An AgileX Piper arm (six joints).
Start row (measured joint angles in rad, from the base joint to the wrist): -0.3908, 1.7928, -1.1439, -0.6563, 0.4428, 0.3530
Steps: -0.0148, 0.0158, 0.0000, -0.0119, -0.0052, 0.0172; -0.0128, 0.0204, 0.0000, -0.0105, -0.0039, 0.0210; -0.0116, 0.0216, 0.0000, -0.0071, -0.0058, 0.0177; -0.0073, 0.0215, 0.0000, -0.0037, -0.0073, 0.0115; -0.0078, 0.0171, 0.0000, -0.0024, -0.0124, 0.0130; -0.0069, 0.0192, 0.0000, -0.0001, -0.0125, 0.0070; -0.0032, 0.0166, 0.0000, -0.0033, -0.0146, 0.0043; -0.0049, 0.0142, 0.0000, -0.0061, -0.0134, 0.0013; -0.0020, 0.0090, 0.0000, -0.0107, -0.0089, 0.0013; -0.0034, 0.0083, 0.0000, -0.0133, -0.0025, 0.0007; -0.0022, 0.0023, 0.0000, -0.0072, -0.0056, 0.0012; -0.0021, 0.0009, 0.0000, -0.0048, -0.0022, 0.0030
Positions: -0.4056, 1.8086, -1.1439, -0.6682, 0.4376, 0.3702; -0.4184, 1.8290, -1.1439, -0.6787, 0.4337, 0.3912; -0.4300, 1.8506, -1.1439, -0.6858, 0.4279, 0.4089; -0.4373, 1.8721, -1.1439, -0.6895, 0.4206, 0.4204; -0.4451, 1.8892, -1.1439, -0.6919, 0.4082, 0.4334; -0.4520, 1.9084, -1.1439, -0.6920, 0.3957, 0.4404; -0.4552, 1.9250, -1.1439, -0.6953, 0.3811, 0.4447; -0.4601, 1.9392, -1.1439, -0.7014, 0.3677, 0.4460; -0.4621, 1.9482, -1.1439, -0.7121, 0.3588, 0.4473; -0.4655, 1.9565, -1.1439, -0.7254, 0.3563, 0.4480; -0.4677, 1.9588, -1.1439, -0.7326, 0.3507, 0.4492; -0.4698, 1.9597, -1.1439, -0.7374, 0.3485, 0.4522
